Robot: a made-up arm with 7 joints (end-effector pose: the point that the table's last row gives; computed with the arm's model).
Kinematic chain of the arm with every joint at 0, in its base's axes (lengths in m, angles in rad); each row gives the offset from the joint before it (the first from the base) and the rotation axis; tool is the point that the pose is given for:
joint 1: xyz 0 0 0.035 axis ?
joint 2: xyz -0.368 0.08 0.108 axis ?
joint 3: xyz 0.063 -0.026 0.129 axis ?
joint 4: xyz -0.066 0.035 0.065 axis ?
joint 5: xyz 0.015 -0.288 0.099 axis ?
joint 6: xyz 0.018 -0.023 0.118 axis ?
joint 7: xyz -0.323 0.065 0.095 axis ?
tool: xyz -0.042 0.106 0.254
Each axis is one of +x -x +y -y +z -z.
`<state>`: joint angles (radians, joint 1 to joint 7).
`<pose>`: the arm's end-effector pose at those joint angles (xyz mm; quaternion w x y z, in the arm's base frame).
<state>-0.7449 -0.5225 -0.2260 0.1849 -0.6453 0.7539 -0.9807</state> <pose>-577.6 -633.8 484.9 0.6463 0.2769 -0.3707 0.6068</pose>
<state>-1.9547 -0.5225 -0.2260 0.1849 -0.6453 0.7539 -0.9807</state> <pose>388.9 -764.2 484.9 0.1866 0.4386 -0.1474 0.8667</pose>
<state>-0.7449 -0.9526 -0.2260 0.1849 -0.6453 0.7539 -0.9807</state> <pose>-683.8 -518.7 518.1 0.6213 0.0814 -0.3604 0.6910</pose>
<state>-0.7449 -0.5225 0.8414 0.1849 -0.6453 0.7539 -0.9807</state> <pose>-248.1 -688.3 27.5 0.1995 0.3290 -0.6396 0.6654</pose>
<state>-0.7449 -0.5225 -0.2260 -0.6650 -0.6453 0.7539 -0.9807</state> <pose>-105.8 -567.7 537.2 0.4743 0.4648 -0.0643 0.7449</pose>
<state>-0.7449 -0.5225 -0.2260 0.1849 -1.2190 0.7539 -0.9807</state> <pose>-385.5 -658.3 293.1 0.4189 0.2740 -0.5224 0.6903</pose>
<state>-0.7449 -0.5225 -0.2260 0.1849 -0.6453 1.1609 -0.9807</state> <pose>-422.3 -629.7 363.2 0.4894 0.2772 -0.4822 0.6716</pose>
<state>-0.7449 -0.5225 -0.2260 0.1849 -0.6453 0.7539 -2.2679</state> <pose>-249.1 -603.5 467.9 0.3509 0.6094 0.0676 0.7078</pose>
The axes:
joint 1: -z
joint 2: +x
joint 3: -y
joint 4: -z
joint 5: +y
joint 6: -y
joint 7: -x

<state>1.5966 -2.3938 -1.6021 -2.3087 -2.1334 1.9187 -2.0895</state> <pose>-335.4 -47.0 -130.7 0.7252 -0.1378 -0.4957 0.4576</pose>
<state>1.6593 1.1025 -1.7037 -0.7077 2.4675 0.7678 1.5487</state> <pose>60.2 -118.2 251.3 0.6471 -0.0627 -0.0950 0.7539</pose>
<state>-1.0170 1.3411 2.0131 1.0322 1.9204 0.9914 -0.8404</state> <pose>-710.5 -416.5 -266.5 0.0026 -0.9810 -0.0631 0.1832</pose>
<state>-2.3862 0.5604 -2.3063 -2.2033 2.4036 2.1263 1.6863</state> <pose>262.2 -132.3 0.8 0.3657 -0.4316 -0.4464 -0.6933</pose>
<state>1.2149 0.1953 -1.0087 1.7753 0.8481 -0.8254 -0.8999</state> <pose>-486.0 -53.4 930.0 0.5213 -0.4238 -0.0999 0.7340</pose>
